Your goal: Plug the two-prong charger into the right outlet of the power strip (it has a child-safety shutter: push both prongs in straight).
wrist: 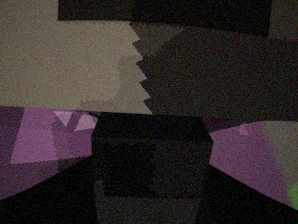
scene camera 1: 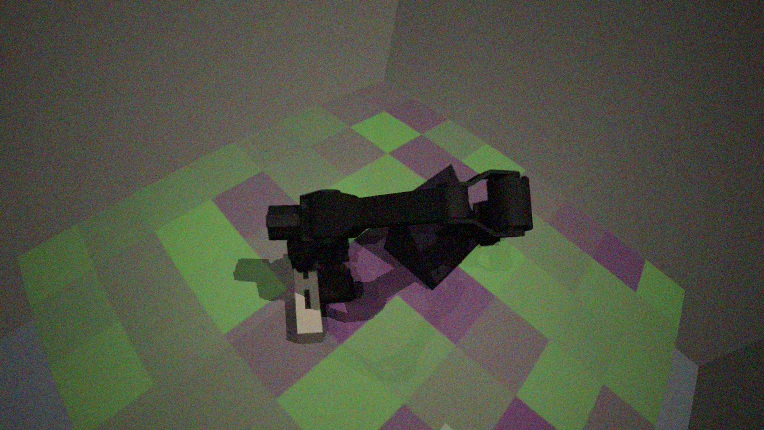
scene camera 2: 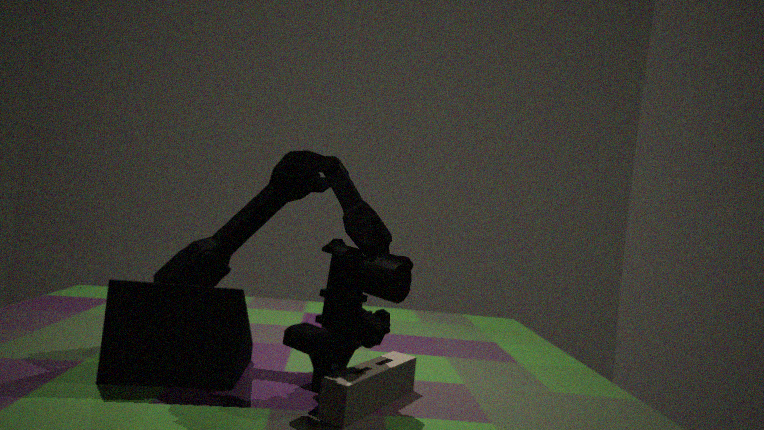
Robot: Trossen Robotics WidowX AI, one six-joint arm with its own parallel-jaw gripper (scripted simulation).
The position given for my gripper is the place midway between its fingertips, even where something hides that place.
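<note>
My gripper (scene camera 1: 334,277), (scene camera 2: 328,385), (wrist: 145,165). Dark charger (wrist: 140,161).
</note>
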